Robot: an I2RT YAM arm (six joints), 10 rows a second.
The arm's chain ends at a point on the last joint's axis. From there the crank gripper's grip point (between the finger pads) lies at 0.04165 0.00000 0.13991 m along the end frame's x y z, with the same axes.
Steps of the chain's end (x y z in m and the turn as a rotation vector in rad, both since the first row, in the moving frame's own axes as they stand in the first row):
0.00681, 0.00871, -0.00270, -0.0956, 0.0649, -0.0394
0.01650, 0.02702, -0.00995, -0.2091, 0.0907, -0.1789
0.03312, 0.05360, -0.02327, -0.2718, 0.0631, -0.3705
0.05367, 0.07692, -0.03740, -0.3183, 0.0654, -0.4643
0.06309, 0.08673, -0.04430, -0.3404, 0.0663, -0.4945
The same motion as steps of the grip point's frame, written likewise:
0.01601, 0.02011, -0.00625, -0.0956, 0.0649, -0.0394
0.03078, 0.04700, -0.01651, -0.2091, 0.0907, -0.1789
0.04567, 0.07344, -0.02909, -0.2718, 0.0631, -0.3705
0.06795, 0.09830, -0.04418, -0.3183, 0.0654, -0.4643
0.07821, 0.10947, -0.05166, -0.3404, 0.0663, -0.4945

